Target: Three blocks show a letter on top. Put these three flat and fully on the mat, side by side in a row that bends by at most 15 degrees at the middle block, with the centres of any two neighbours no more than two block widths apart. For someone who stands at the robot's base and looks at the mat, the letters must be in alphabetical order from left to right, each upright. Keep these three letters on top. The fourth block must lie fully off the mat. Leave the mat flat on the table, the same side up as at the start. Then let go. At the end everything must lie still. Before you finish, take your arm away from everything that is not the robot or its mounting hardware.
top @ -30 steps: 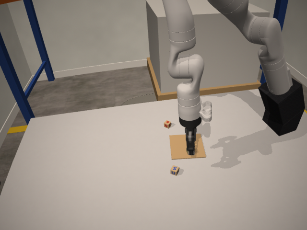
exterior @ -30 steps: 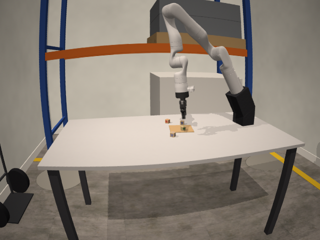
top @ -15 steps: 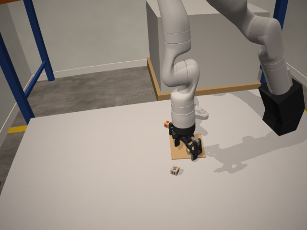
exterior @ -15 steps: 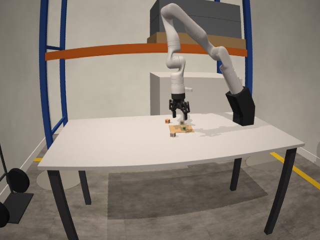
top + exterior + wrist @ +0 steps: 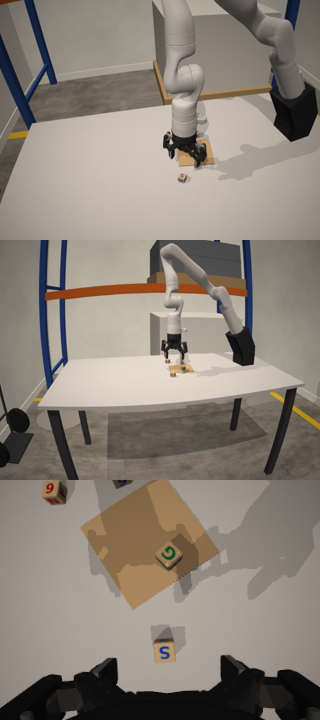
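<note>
Now: hand 10 mm short of the block and 90 mm above it. From my hand the other things lie so: tan mat (70 mm behind, 130 mm to the right, 100 mm below).
</note>
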